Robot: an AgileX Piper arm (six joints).
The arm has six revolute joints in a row. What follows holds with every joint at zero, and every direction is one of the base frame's. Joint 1 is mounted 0.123 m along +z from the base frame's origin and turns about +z. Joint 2 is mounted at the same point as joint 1 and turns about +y. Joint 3 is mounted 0.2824 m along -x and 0.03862 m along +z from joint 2 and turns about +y. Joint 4 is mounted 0.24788 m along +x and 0.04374 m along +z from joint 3 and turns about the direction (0.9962, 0, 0.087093). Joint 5 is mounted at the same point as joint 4 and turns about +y. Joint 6 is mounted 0.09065 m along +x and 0.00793 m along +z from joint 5 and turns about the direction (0.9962, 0, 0.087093). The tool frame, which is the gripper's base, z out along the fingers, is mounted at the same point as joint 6; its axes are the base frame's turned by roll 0, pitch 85.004 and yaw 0 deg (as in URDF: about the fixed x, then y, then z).
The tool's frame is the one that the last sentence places.
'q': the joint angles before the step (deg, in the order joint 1, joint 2, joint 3, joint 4, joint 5, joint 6). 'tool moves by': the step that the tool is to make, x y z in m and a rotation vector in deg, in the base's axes. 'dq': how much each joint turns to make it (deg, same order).
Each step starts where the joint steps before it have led.
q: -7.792, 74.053, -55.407, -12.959, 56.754, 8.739
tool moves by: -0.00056, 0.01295, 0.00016, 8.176, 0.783, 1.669
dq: -0.001, -0.043, -0.570, 9.786, 1.984, -4.474
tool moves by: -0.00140, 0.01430, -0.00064, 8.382, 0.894, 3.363
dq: 0.001, -0.020, 0.033, 10.157, 2.179, -5.841
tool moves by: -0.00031, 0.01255, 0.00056, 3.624, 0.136, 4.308
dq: 1.418, 0.001, 0.000, 4.726, 1.162, -3.961
